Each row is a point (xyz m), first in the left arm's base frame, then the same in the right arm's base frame.
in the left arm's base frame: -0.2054 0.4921 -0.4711
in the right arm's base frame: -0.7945 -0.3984 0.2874
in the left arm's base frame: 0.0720 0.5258 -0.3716
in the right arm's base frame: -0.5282 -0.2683 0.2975
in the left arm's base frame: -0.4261 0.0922 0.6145
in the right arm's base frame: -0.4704 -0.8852 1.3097
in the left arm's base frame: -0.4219 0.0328 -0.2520
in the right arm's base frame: -0.7530 -0.9118 0.4888
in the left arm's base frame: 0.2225 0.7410 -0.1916
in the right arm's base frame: -0.4049 -0.0186 0.4518
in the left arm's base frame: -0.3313 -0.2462 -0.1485
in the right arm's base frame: -0.5442 -1.1410 0.5129
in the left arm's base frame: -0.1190 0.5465 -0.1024
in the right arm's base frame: -0.6069 -0.3277 0.6132
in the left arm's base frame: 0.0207 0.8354 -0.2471
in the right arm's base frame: -0.6323 -0.0033 0.4789
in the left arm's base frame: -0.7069 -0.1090 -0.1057
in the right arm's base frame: -0.9031 -1.1529 0.6939
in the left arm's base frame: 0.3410 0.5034 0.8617
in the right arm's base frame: 0.1502 -0.2288 1.3615
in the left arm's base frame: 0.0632 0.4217 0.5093
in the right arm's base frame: -0.1899 -0.3958 1.1075
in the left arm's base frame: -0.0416 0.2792 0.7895
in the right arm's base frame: -0.1349 -0.5756 1.3804
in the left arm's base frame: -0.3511 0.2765 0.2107
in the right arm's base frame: -0.6090 -0.6737 0.9372
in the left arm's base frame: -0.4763 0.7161 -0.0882
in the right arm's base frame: -0.9707 -0.3018 0.7667
